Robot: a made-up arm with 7 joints. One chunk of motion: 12 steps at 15 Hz.
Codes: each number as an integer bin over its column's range. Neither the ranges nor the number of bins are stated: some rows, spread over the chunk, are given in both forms.
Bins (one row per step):
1: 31 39 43 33 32 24 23
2: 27 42 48 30 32 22 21
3: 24 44 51 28 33 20 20
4: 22 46 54 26 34 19 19
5: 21 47 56 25 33 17 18
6: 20 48 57 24 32 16 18
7: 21 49 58 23 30 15 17
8: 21 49 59 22 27 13 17
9: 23 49 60 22 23 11 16
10: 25 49 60 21 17 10 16
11: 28 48 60 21 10 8 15
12: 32 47 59 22 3 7 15
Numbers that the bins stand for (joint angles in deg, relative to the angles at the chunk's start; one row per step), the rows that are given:
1: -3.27 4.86 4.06 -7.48 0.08 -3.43 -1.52
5: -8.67 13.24 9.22 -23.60 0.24 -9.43 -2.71
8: -8.67 15.33 10.41 -29.65 -0.71 -12.86 -2.95
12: -2.73 13.24 10.41 -29.65 -4.52 -18.00 -3.43
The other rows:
2: -5.43 8.00 6.05 -13.52 0.08 -5.14 -2.00
3: -7.05 10.10 7.24 -17.56 0.24 -6.86 -2.24
4: -8.13 12.19 8.43 -21.59 0.40 -7.71 -2.48
6: -9.21 14.29 9.62 -25.62 0.08 -10.29 -2.71
7: -8.67 15.33 10.02 -27.63 -0.24 -11.14 -2.95
9: -7.59 15.33 10.81 -29.65 -1.35 -14.57 -3.19
10: -6.51 15.33 10.81 -31.67 -2.30 -15.43 -3.19
11: -4.89 14.29 10.81 -31.67 -3.41 -17.14 -3.43

